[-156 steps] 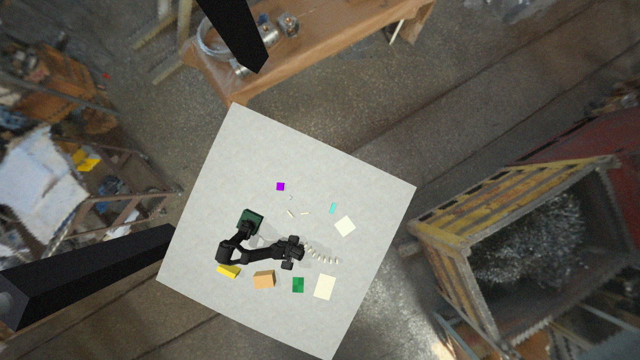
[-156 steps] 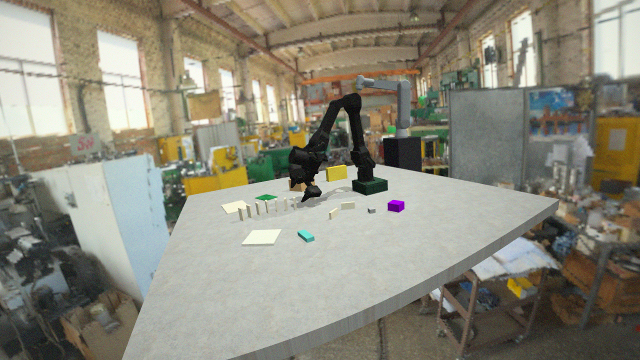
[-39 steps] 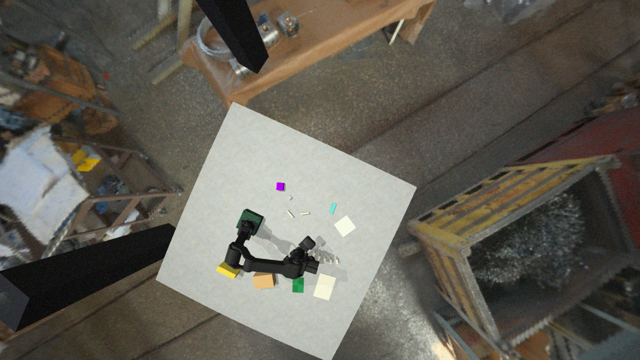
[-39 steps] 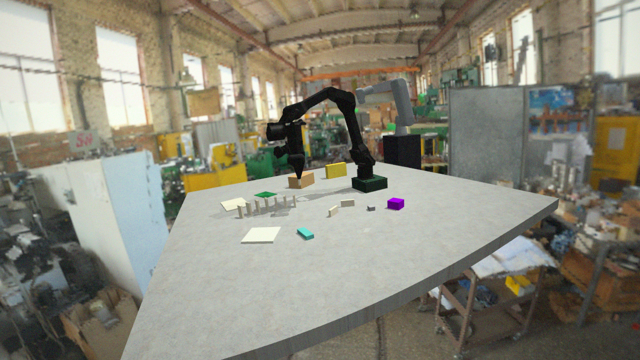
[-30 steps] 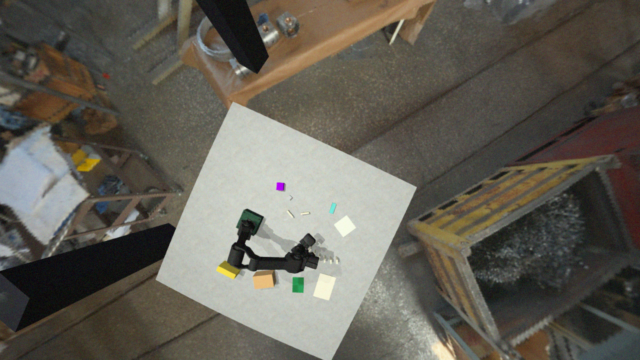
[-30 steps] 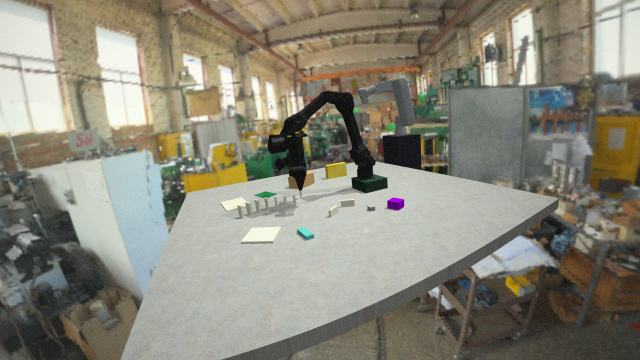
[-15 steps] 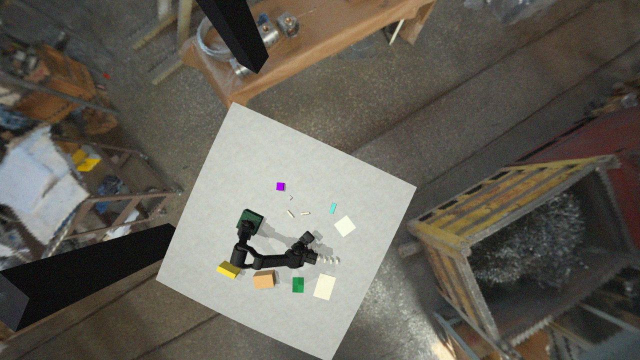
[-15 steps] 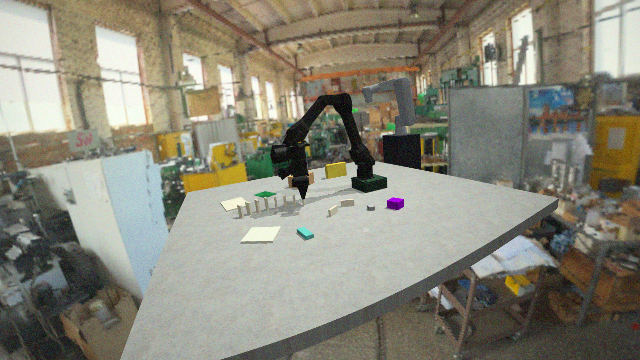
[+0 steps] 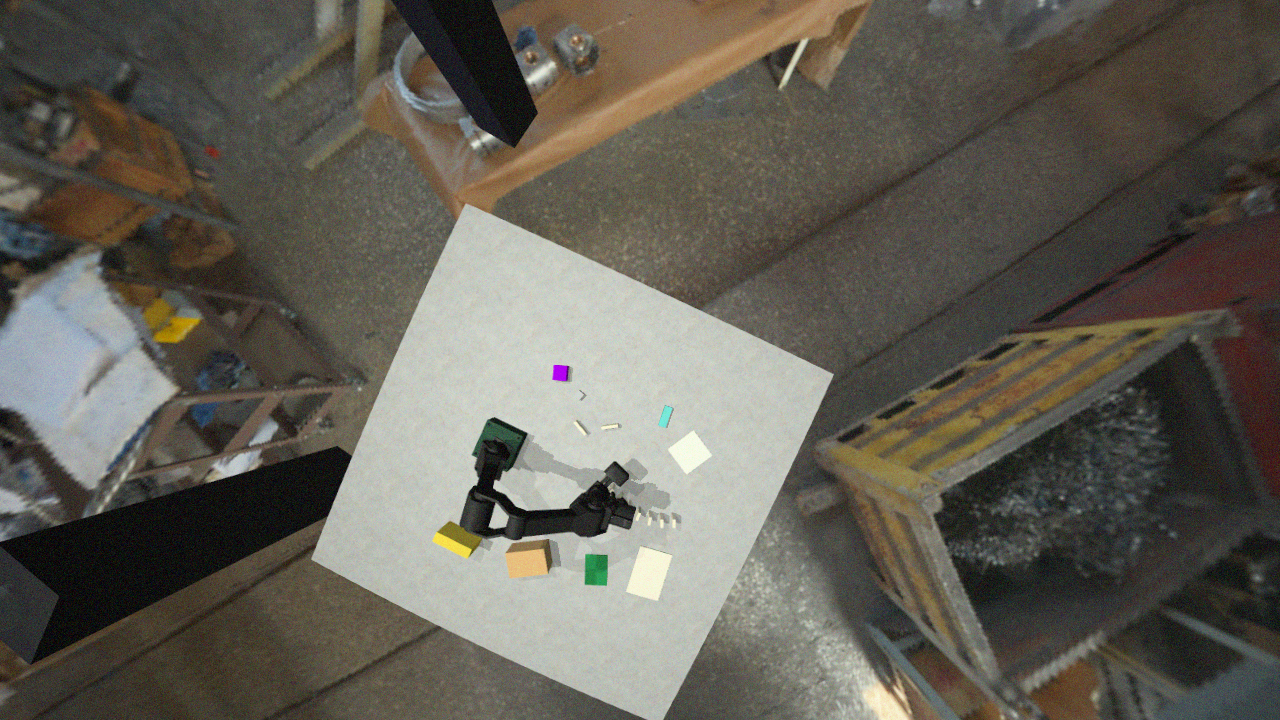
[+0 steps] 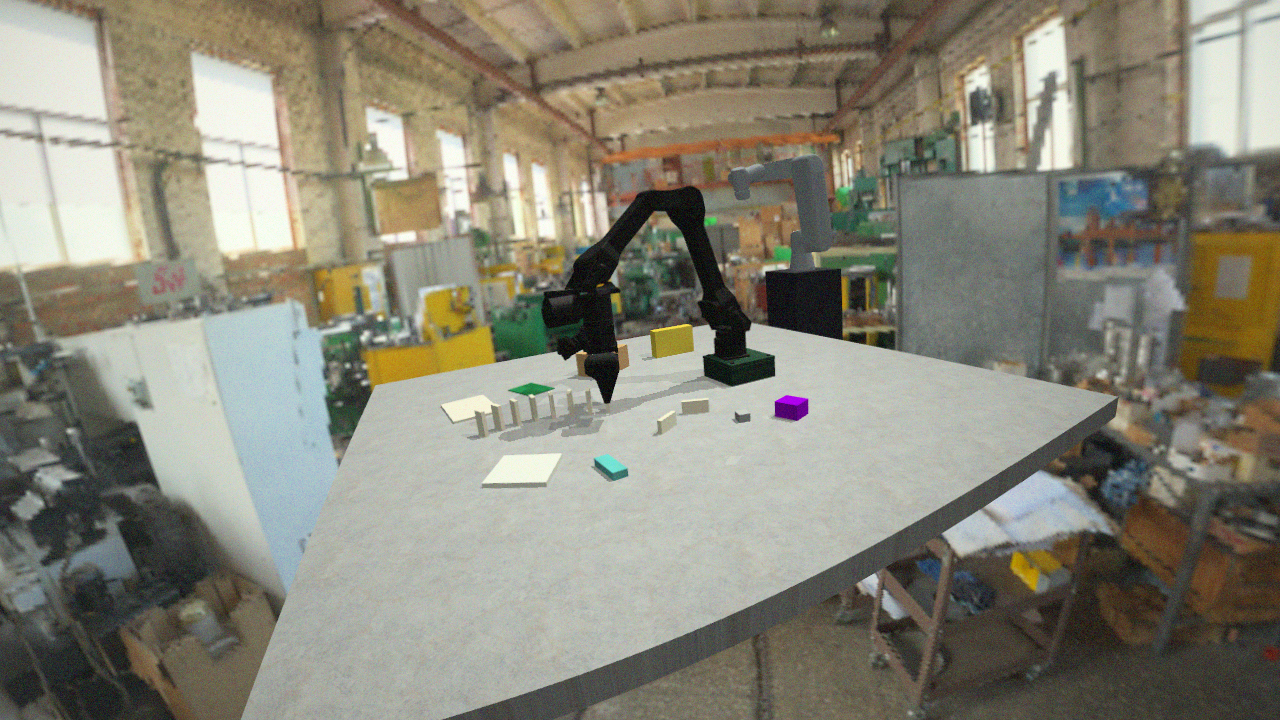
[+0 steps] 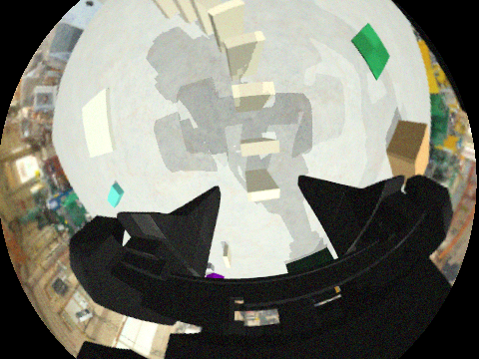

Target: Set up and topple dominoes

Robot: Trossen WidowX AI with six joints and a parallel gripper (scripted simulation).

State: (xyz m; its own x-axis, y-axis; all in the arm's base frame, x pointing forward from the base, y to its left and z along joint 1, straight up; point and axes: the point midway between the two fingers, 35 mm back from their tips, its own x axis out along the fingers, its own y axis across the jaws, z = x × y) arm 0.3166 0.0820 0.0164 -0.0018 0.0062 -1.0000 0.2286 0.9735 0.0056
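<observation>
Now: the teal block 27 cm to the left of my gripper tip, 6 cm ahead of it and 2 cm below it. Round my gripper tip: white tile (21 cm to the left, 19 cm ahead, 3 cm below); then grey cube (20 cm behind, 18 cm to the left, 2 cm below); then green tile (27 cm to the right, 14 cm ahead, 3 cm below).
</observation>
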